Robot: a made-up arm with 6 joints.
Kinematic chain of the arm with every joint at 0, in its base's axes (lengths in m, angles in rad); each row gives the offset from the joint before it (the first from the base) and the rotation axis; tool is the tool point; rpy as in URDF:
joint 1: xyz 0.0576 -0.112 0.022 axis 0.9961 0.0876 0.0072
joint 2: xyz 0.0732 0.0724 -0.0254 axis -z
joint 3: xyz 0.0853 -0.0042 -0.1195 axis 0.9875 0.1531 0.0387
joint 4: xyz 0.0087 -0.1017 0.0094 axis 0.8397 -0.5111 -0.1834
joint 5: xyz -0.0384 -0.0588 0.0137 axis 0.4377 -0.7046 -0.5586
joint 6: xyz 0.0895 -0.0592 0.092 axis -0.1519 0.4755 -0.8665
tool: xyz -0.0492 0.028 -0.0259 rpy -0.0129 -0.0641 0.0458
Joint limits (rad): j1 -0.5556..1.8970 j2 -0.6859..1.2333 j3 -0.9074..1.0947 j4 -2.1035..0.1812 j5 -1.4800..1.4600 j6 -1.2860..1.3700
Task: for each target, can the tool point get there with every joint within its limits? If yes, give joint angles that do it. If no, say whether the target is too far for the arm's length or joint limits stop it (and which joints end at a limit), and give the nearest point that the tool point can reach.
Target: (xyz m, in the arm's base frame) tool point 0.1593 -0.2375 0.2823
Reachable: no: joint limits stop it (at a limit: joint 1, joint 2, joint 3, joint 5, joint 6) | nearest point 0.1818 -0.1809 0.2257 | short by 0.083 m
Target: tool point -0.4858 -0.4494 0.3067
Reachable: no: too far | nearest point -0.0702 -0.2393 0.0096 | short by 0.552 m
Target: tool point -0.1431 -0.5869 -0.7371
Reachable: no: too far | nearest point 0.0221 -0.3030 -0.2913 | short by 0.554 m
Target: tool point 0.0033 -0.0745 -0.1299
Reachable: yes | joints 1.2697 0.7614 0.1485 -0.0624 0.5507 -0.0943
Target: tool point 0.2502 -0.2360 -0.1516
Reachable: yes | joints 0.1527 -0.2430 0.3596 -0.0252 0.5154 -0.4507
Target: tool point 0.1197 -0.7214 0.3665
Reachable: no: too far | nearest point 0.1319 -0.3417 0.0415 | short by 0.500 m
